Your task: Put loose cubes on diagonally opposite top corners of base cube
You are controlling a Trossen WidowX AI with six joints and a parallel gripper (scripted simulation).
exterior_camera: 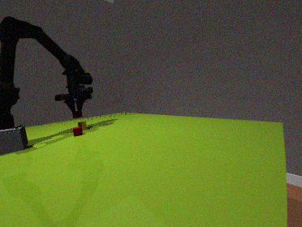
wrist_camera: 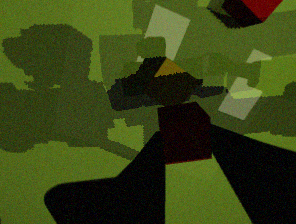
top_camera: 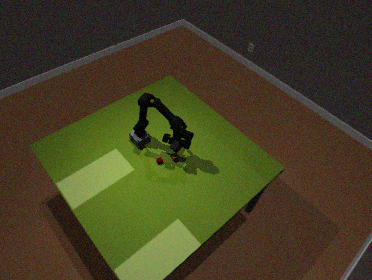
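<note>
My gripper tip is now 1 cm short of the yellow base cube, 2 cm to the left of it and 7 cm above it. From my gripper tip the other things lie so: red cube (5 cm behind, 12 cm to the right, 7 cm below).
</note>
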